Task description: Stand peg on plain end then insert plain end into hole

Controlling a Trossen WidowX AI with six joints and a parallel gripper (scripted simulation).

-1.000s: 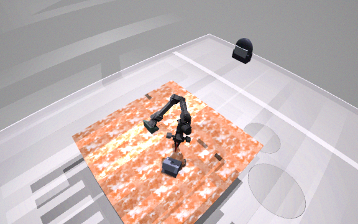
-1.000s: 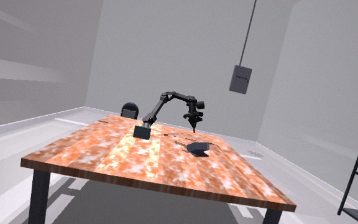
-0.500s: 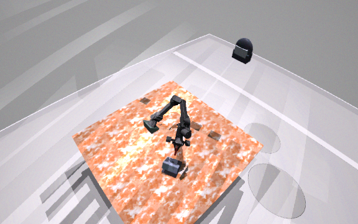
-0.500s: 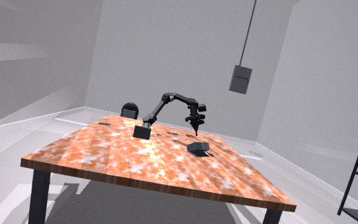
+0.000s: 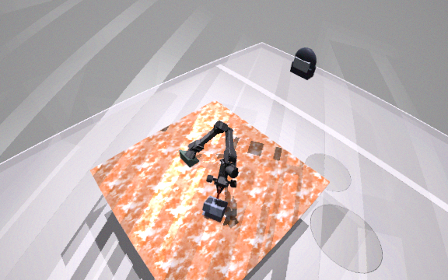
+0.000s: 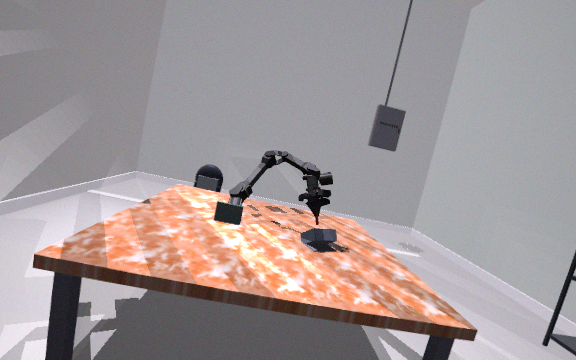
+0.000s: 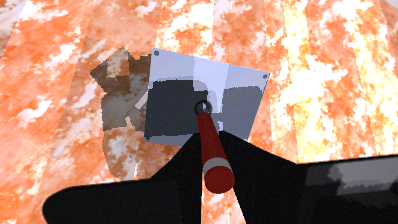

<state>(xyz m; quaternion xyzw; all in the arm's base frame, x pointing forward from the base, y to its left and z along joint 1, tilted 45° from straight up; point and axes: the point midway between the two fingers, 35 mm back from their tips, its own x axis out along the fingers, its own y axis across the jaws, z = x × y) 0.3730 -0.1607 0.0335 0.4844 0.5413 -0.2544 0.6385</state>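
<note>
Now: the grey sloped panel 2 cm ahead of my gripper tip, 5 cm to the right of it and 8 cm below it. From my gripper tip the other things lie so: red peg: 1 cm to the left, 1 cm above.
</note>
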